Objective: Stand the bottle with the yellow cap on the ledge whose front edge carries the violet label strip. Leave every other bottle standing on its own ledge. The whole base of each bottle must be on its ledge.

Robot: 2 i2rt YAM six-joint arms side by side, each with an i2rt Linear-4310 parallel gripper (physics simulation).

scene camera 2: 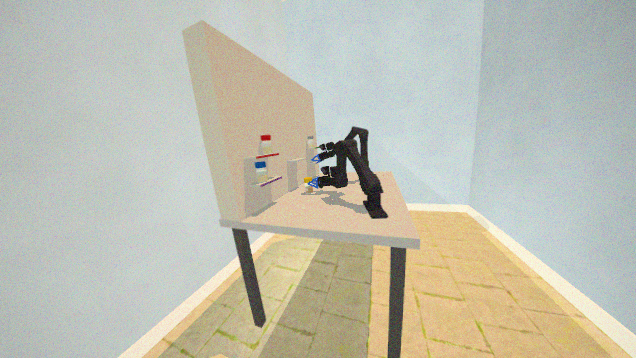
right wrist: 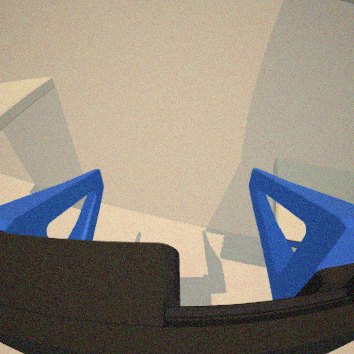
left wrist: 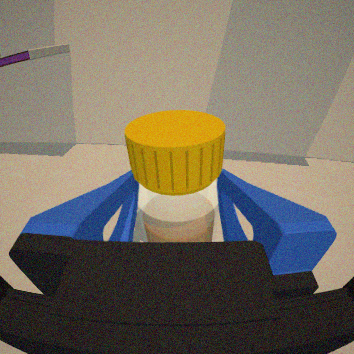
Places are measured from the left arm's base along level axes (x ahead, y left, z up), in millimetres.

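Where they show: left gripper, between the fingertips: (scene camera 2: 308,182) (left wrist: 177,177); right gripper, between the fingertips: (scene camera 2: 311,160) (right wrist: 175,176); left arm's base, origin of its link: (scene camera 2: 374,209).
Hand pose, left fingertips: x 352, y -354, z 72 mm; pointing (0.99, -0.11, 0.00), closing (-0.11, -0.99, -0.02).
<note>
Things, the pixels of their top centre, and the offset from my left fingertips. "*": a spot on its surface instead. Level surfaces: height alone.
- bottle with the yellow cap, centre of its top: (left wrist: 174,123) (scene camera 2: 307,177) dy +0, dx +1, dz +34 mm
- table top, height of its surface: dz -71 mm
- violet strip, a spot on its surface: (left wrist: 15,59) * dy +166, dx +143, dz +79 mm
- blue-capped bottle, centre of its top: (scene camera 2: 260,162) dy +263, dx +209, dz +192 mm
- red-capped bottle, centre of its top: (scene camera 2: 265,135) dy +169, dx +193, dz +332 mm
- red strip, a spot on its surface: (scene camera 2: 267,155) * dy +253, dx +167, dz +223 mm
- grey-capped bottle, centre of its top: (scene camera 2: 310,136) dy -474, dx +3, dz +332 mm
The bottle with the yellow cap (scene camera 2: 308,180) (left wrist: 175,150) is upright, low over the table top (scene camera 2: 300,220); whether its base touches is too small to tell. My left gripper (scene camera 2: 312,183) (left wrist: 177,177) is shut on it, with a blue finger on each side just below the cap. The violet strip (scene camera 2: 271,181) (left wrist: 15,59) marks a ledge at the left. A blue-capped bottle (scene camera 2: 260,172) appears to stand on that ledge. A red-capped bottle (scene camera 2: 265,145) stands above, by a red strip (scene camera 2: 267,155). My right gripper (scene camera 2: 315,159) (right wrist: 175,176) is open and empty, above the left one.
A grey-capped bottle (scene camera 2: 310,143) stands on a tall block near the far end of the upright panel (scene camera 2: 260,90). A lower pale block (scene camera 2: 296,175) stands against the panel between it and the left ledges. In the right wrist view, a pale block (right wrist: 42,117) shows at the left.
</note>
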